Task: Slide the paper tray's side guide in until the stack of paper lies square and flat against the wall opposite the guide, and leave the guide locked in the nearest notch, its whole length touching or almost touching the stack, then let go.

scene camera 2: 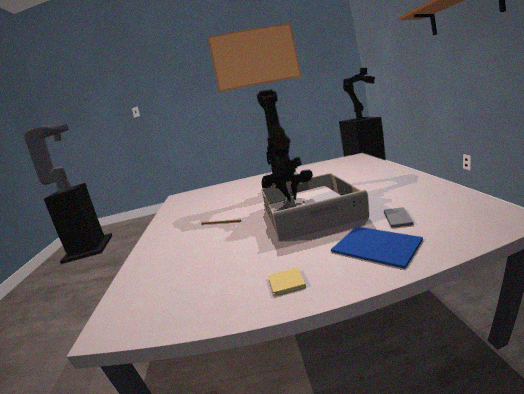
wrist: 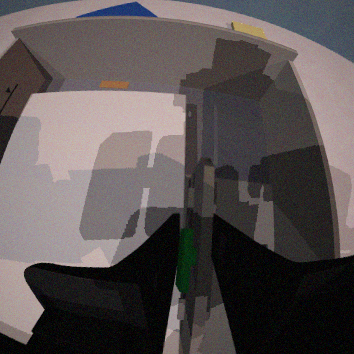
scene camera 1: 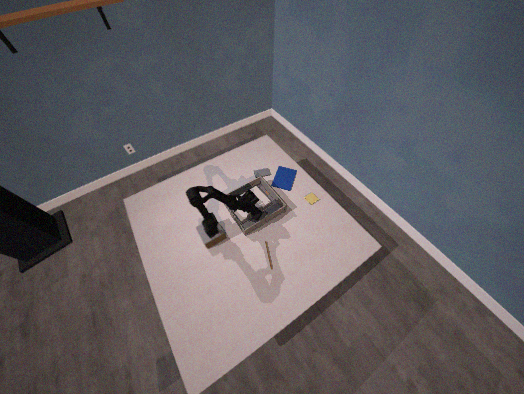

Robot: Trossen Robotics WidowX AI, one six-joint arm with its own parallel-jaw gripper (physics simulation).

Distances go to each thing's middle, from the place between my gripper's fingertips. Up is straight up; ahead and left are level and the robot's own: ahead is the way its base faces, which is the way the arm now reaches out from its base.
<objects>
The side guide [wrist: 193,279] is 20 mm behind my hand, 10 mm to the left of it and 10 mm below it. Also, from my hand: white paper stack [wrist: 97,172] (90 mm to the left, 30 mm below); blue book [scene camera 2: 395,249] (360 mm ahead, 100 mm to the left, 60 mm below).
</objects>
